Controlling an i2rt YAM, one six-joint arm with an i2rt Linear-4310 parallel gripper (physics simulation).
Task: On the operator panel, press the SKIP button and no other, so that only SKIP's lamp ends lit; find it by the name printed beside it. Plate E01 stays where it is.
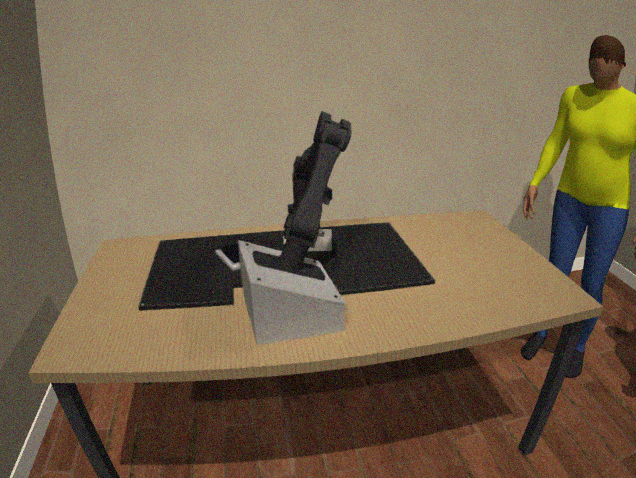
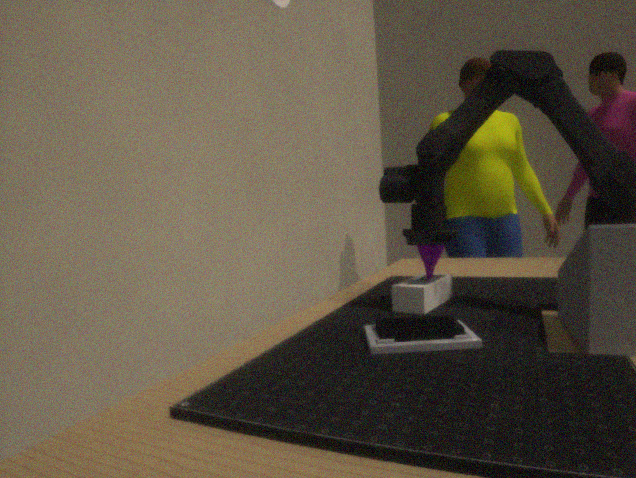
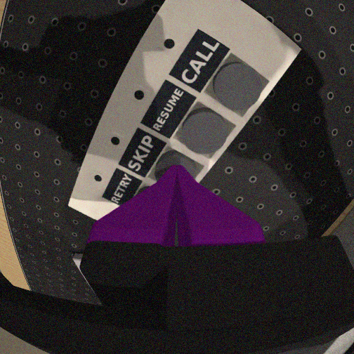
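Pixels of known places: gripper, between the fingertips: (image 2: 429,278); arm's base, origin of its link: (image 1: 288,267).
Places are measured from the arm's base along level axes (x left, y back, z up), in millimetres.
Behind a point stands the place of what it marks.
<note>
The operator panel (image 1: 323,240) {y -317, x -193, z -83 mm} (image 2: 408,298) {y -387, x -70, z -93 mm} (image 3: 190,15) is a light box on the black mat. Its labels read CALL, RESUME, SKIP and RETRY. The SKIP label (image 3: 142,153) is beside a round grey button (image 3: 168,161), partly hidden by my fingertips. The SKIP lamp (image 3: 115,141) looks dark, as do the other lamps. My gripper (image 2: 429,277) {y -351, x -132, z -65 mm} (image 3: 176,174) is shut and empty, pointing down with its purple tips at the panel's top, over the SKIP button; contact cannot be told. The RETRY button is mostly hidden. No E01 marking is readable.
A white-rimmed frame (image 2: 426,346) {y -335, x 158, z -114 mm} with a black block (image 2: 419,327) {y -348, x 120, z -97 mm} inside is on the black mat (image 1: 190,272) {y -290, x 278, z -124 mm} (image 2: 329,390) {y -435, x 312, z -122 mm}, beside the panel. The grey arm base (image 1: 298,313) {y 146, x 11, z -56 mm} stands at the mat's front. A wall (image 1: 179,128) rises behind the table. People stand beyond the table.
</note>
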